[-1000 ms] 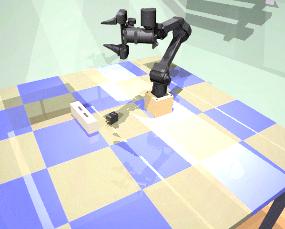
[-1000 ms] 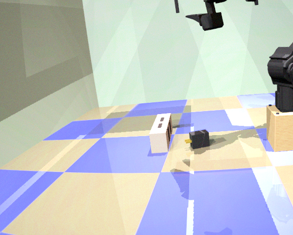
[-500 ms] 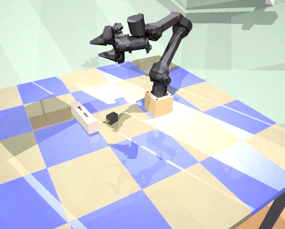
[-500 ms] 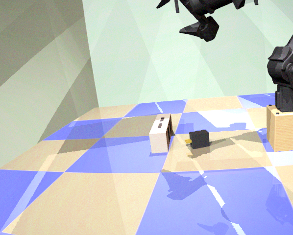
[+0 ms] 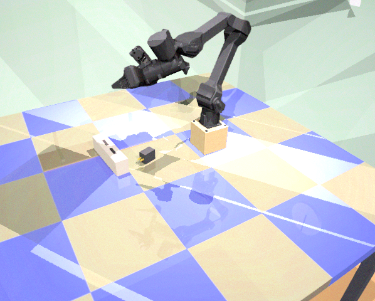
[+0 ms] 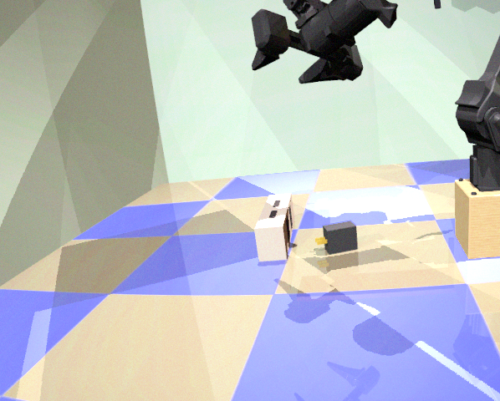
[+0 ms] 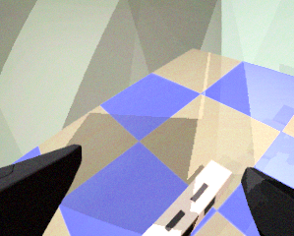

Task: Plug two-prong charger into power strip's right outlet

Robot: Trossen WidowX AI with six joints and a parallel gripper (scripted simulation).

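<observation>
Right now my gripper tip is 27 cm above the black two-prong charger, 6 cm past it and 3 cm to the right of it.
</observation>
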